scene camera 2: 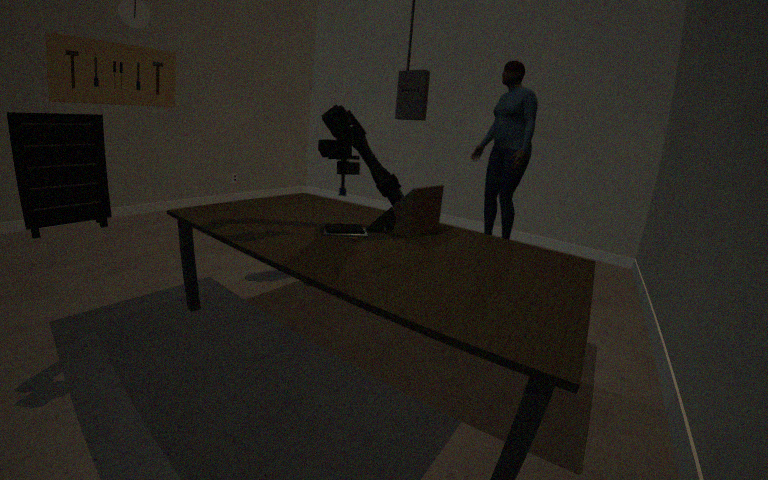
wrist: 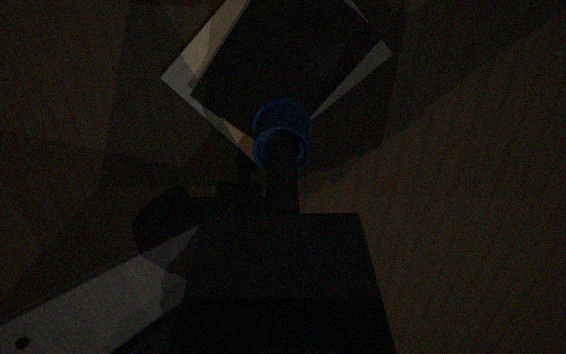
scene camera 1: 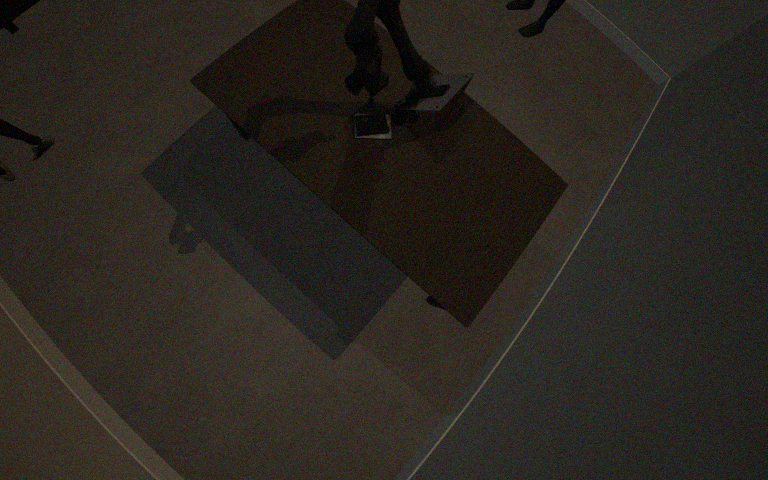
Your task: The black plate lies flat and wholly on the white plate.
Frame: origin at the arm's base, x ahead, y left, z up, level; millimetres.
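Where they show: hand, tool point: point(scene camera 2: 342, 195) point(wrist: 281, 124) point(scene camera 1: 370, 105); arm's base, link origin: point(scene camera 2: 402, 207) point(scene camera 1: 427, 93).
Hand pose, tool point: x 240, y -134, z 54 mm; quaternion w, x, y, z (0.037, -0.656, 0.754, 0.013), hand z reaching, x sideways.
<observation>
Each offset is from my tool point to the centre of the thing. Level surfaces: height alone.
The black plate @(dx -5, dy +11, dz -125 mm) point(scene camera 1: 370, 123) point(scene camera 2: 345, 228) point(wrist: 295, 50) lies on the white plate @(dx -6, dy +19, dz -134 mm) point(scene camera 1: 387, 134) point(scene camera 2: 346, 234) point(wrist: 201, 47) and looks flat. It is turned slightly against it. In the wrist view, white shows in a wide band at the left and in thin wedges at the lower left, right and upper right. At the right corner the black edge meets the white plate's outline; I cannot tell whether it overhangs. The near corner is hidden by my blue suction cup point(scene camera 2: 342, 191) point(wrist: 282, 122). The cup hangs above the plates, apart from them, and holds nothing.
The plates rest on a brown table @(dz -136 mm) point(scene camera 1: 453, 215) point(scene camera 2: 453, 283). A tilted panel point(scene camera 1: 434, 103) point(scene camera 2: 421, 212) point(wrist: 100, 290) stands beside the arm's base, close to the plates. A person point(scene camera 2: 512, 130) stands behind the table. The light is dim, and arm shadows cross the table.
</observation>
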